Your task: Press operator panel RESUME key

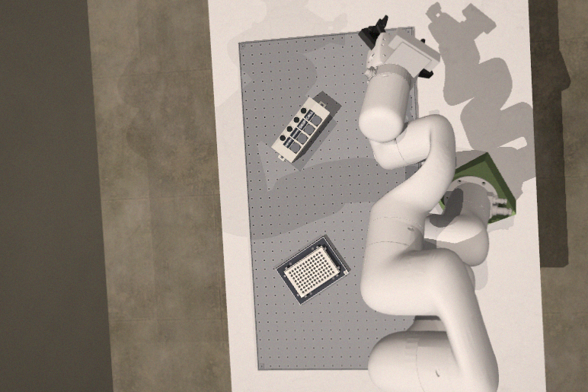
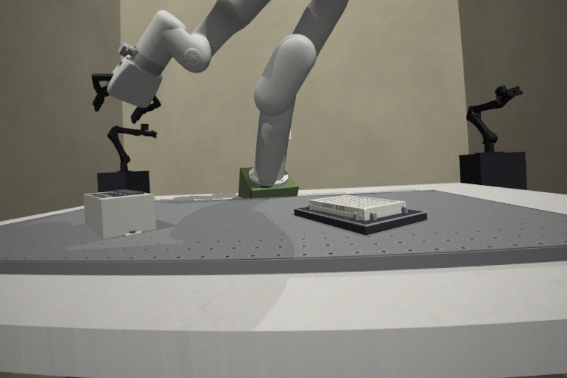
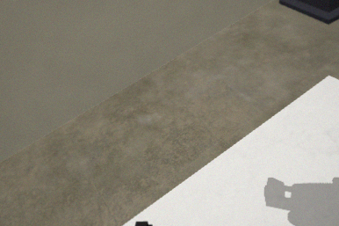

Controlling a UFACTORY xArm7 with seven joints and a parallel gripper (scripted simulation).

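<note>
My gripper is now 21 cm above the operator panel, 20 cm to the right of it and 20 cm short of it.
</note>
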